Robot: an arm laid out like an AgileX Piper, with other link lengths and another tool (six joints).
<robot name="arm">
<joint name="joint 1" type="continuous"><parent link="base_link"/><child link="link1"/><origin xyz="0 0 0.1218" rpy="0 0 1.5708"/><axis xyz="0 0 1"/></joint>
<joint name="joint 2" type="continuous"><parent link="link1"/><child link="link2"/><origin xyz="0 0 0" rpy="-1.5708 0 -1.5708"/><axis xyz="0 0 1"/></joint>
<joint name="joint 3" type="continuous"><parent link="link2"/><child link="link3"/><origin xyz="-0.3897 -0.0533 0" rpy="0 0 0"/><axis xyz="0 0 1"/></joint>
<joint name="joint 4" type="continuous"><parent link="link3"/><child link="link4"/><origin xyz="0.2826 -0.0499 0" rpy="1.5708 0 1.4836"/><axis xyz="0 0 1"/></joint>
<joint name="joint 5" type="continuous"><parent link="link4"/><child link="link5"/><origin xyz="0 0 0" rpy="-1.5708 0 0"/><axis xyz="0 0 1"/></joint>
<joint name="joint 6" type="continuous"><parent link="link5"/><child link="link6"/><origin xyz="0 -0.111 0" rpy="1.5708 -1.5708 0"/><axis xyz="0 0 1"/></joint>
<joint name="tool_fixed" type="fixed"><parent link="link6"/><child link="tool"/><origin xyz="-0.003 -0.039 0.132" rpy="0 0.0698 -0.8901"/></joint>
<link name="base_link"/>
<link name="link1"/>
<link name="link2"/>
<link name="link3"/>
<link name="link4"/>
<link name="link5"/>
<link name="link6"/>
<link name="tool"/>
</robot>
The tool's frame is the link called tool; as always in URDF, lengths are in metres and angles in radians. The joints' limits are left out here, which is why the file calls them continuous.
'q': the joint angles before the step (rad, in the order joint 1, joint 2, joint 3, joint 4, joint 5, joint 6). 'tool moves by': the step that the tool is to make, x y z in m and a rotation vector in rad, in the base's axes. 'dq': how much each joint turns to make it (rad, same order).
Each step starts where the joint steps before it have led.
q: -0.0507 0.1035 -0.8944 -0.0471 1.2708 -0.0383
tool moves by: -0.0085 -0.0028 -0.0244 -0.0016 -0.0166 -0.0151
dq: -0.0002 -0.0795 0.0626 -0.0148 0.0007 0.0092
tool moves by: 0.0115 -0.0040 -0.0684 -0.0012 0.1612 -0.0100
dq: 0.0004 -0.0208 0.1802 -0.0140 0.0016 0.0002
